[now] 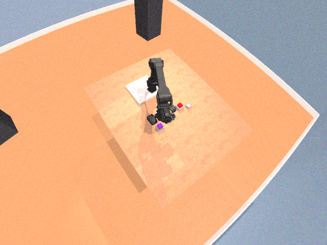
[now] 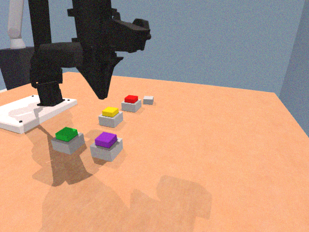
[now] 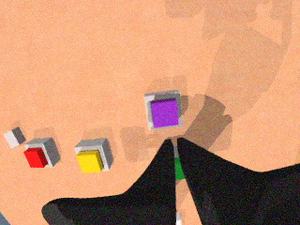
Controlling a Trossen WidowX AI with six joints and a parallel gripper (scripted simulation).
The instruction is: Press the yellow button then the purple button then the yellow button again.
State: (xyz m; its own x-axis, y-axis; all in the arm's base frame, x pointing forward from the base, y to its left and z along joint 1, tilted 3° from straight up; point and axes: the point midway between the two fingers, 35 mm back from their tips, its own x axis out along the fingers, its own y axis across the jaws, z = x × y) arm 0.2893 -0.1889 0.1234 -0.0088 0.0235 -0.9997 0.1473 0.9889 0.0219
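Now: gripper tip 9 cm above the purple button. Round my gripper tip: yellow button 13 cm to the left, 9 cm below, 5 cm behind; then green button 10 cm behind, 9 cm below; then red button 23 cm to the left, 9 cm below, 2 cm behind.
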